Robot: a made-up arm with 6 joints. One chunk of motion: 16 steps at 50 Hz.
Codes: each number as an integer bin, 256 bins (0 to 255) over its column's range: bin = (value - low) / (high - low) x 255, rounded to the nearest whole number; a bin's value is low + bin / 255 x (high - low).
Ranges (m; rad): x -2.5..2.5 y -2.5..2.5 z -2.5..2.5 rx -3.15..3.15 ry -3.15..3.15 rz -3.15..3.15
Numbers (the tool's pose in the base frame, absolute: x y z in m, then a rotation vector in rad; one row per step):
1: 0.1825 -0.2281 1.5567 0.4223 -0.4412 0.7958
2: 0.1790 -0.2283 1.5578 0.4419 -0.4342 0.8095
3: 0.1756 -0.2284 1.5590 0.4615 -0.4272 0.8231
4: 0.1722 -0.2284 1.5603 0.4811 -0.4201 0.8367
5: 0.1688 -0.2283 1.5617 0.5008 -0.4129 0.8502
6: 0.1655 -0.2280 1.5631 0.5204 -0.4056 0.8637
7: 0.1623 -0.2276 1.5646 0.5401 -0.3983 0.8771
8: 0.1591 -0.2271 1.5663 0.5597 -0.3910 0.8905
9: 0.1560 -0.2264 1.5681 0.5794 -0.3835 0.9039
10: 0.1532 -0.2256 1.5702 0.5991 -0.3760 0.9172
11: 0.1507 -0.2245 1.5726 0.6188 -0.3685 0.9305
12: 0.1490 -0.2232 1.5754 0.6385 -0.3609 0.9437
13: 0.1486 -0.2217 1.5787 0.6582 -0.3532 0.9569
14: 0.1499 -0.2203 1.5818 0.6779 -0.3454 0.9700
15: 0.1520 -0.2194 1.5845 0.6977 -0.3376 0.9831
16: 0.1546 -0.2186 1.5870 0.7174 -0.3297 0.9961
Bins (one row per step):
1: 137 116 207 145 110 160
2: 137 116 207 145 110 160
3: 136 116 207 146 110 161
4: 136 116 207 147 110 161
5: 136 116 207 148 111 162
6: 136 116 207 149 111 162
7: 136 116 207 149 111 163
8: 136 116 207 150 112 164
9: 135 116 207 151 112 164
10: 135 116 208 152 112 165
11: 135 116 208 153 113 165
12: 135 116 208 153 113 166
13: 135 116 208 154 113 166
14: 135 116 208 155 114 167
15: 135 116 208 156 114 167
16: 135 116 208 157 114 168

